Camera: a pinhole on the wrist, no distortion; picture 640 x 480 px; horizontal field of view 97.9 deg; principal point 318.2 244.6 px. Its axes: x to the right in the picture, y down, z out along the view. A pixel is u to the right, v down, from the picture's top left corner.
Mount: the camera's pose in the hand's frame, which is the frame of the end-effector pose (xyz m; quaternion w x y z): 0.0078 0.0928 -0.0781 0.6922 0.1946 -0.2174 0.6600
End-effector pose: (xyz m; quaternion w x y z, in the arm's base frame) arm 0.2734 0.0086 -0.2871 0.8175 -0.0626 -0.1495 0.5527
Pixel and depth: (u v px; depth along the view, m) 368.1 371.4 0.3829
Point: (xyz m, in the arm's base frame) 0.1729 -0.1960 -0.0439
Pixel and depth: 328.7 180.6 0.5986
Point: 0.3811 0.0042 0.2059
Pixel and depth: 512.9 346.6 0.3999
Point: -0.0018 -0.1102 0.0435
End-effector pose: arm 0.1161 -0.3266 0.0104 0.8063 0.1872 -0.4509 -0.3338
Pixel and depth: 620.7 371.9 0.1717
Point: 0.0049 -0.1658 0.1486
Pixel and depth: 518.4 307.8 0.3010
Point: -0.1165 -0.2035 0.1881
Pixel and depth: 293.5 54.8 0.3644
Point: -0.0304 -0.6014 0.1738
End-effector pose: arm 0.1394 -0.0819 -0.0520 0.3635 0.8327 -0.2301 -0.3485
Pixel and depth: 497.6 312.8 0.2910
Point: -0.1171 -0.2128 -0.0857
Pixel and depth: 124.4 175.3 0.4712
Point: 0.1592 0.0820 -0.4980
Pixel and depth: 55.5 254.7 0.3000
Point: 0.1529 0.1229 -0.2835
